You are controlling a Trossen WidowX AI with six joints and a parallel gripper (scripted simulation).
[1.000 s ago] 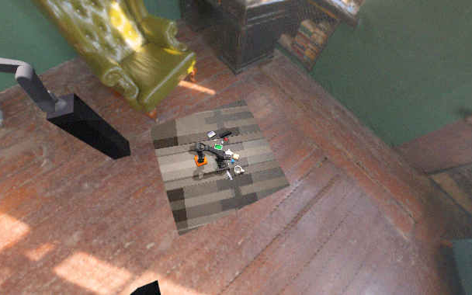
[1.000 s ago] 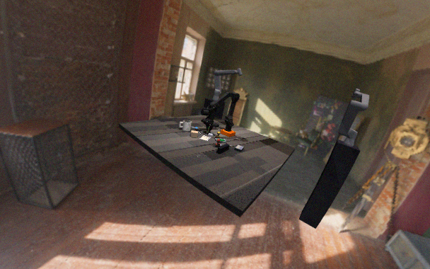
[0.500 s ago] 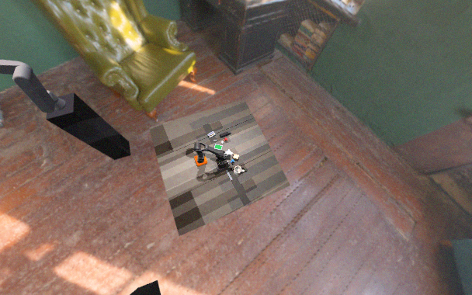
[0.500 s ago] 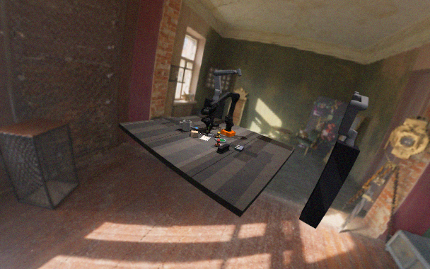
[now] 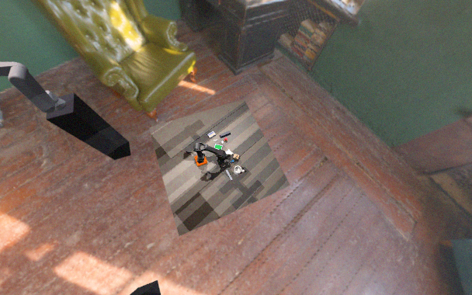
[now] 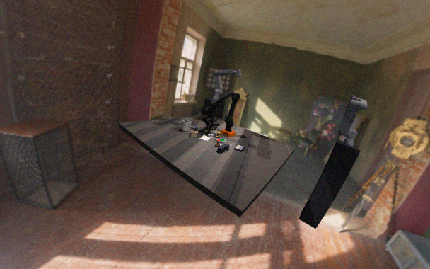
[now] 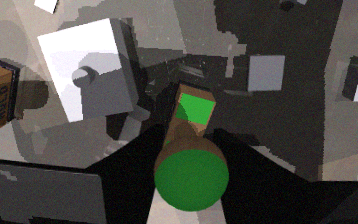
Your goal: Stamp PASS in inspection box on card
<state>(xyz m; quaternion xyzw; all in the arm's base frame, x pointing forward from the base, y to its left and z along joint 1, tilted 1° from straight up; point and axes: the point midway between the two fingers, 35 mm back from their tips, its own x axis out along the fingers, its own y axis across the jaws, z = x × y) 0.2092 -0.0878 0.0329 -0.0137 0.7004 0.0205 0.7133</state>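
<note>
My gripper tip is 19 cm to the right of the green ink pad, 4 cm short of it and 3 cm above it. Also, from my gripper tip: cream card: 11 cm ahead, 8 cm to the left, 4 cm below.
</note>
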